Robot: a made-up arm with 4 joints.
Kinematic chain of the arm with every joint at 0, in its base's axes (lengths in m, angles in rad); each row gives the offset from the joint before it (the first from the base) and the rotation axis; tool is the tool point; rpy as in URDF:
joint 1: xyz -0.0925 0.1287 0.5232 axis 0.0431 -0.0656 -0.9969
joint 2: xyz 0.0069 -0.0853 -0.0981 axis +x
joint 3: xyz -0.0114 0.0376 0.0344 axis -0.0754 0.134 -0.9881
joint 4: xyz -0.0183 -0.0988 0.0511 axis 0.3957 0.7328 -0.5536
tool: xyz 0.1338 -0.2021 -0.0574 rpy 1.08 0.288 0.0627
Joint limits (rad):
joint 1: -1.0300..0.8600
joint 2: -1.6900..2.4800
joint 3: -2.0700..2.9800
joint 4: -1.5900..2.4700
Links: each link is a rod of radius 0.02 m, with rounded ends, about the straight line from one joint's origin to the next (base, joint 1, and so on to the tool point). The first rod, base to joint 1, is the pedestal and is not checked.
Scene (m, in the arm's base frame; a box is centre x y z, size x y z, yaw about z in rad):
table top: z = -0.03
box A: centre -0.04 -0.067 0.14 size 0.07 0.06 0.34 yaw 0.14
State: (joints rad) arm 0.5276 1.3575 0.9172 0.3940
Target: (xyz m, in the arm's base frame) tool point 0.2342 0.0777 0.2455
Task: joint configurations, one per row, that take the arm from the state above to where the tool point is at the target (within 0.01 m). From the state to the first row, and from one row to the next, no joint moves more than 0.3 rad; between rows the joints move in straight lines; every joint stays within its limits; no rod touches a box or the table.
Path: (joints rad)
1: 0.3436 1.2700 0.9019 0.1106
2: 0.1596 1.1825 0.8867 -0.1729
3: -0.0244 1.0950 0.8714 -0.4563
4: -0.2084 1.0075 0.8561 -0.7397
5: -0.3924 0.9200 0.8409 -1.0231
6: -0.5764 0.8325 0.8256 -1.3066
7: -0.7604 0.7450 0.8103 -1.5900
8: -0.7951 0.8986 0.7408 -1.3571
9: -0.8297 1.0521 0.6713 -1.1243
10: -0.8644 1.2057 0.6017 -0.8914
11: -0.8990 1.3593 0.5322 -0.6586
12: -0.9645 1.5098 0.3195 -0.8708
13: -1.0300 1.6603 0.1068 -1.0830

